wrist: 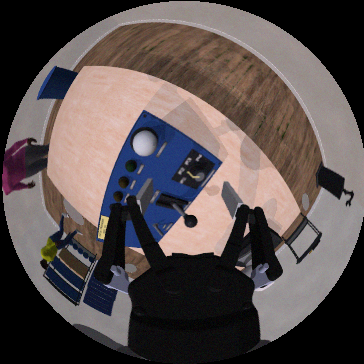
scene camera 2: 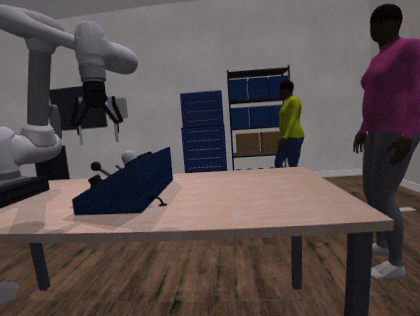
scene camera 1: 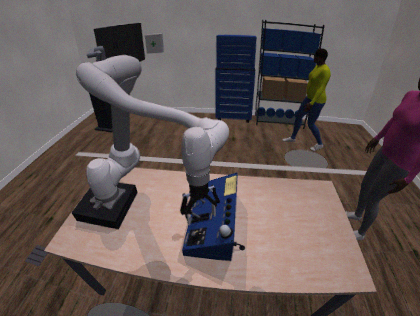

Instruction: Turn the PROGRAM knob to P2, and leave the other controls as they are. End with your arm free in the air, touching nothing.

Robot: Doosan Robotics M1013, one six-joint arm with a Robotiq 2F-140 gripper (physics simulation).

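Places are measured from the arm's base along level axes (x ahead, y left, z up), in millimetres.
Pixels of known places: gripper, fingertip midpoint: (wrist: 187, 186) (scene camera 2: 100, 143) (scene camera 1: 201, 218); arm's base, link origin: (scene camera 2: 3, 183) (scene camera 1: 108, 196).
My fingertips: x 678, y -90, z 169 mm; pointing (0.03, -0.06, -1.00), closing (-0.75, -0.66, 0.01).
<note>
For each thing: its middle in the pictures, then the offset to it from my fingertips. "spot": a spot on its surface instead.
- PROGRAM knob, body centre: (wrist: 199, 176) 42 mm back, 9 mm right, 123 mm down
- large white dome, surface spot: (wrist: 144, 143) (scene camera 2: 126, 150) (scene camera 1: 223, 227) spot: 104 mm ahead, 2 mm left, 33 mm down
- short cable, surface spot: (scene camera 2: 160, 201) (scene camera 1: 241, 247) spot: 197 mm ahead, 43 mm left, 231 mm down
The blue control panel (scene camera 1: 216, 231) (scene camera 2: 127, 186) (wrist: 172, 131) stands on the table, its face sloping. The PROGRAM knob (wrist: 200, 175) sits on a black plate marked P1 to P4 near one corner. Its pale yellow mark is on the side facing the P1 and P2 labels; it is too small to tell exactly which it meets. My gripper (scene camera 1: 201, 216) (scene camera 2: 99, 141) (wrist: 187, 186) is open and empty, raised above the panel. Its fingers are apart from the knob, with a gap below them in the scene camera 2 view.
A black-ball lever (wrist: 190, 221) (scene camera 2: 95, 166) rises from the panel below my fingers. A large white dome (scene camera 1: 225, 230) (scene camera 2: 128, 156) (wrist: 144, 143) and several dark round buttons line the panel's other side. A short cable (scene camera 1: 240, 246) (scene camera 2: 159, 201) sticks out. Two people stand beyond the table (scene camera 1: 295, 225).
</note>
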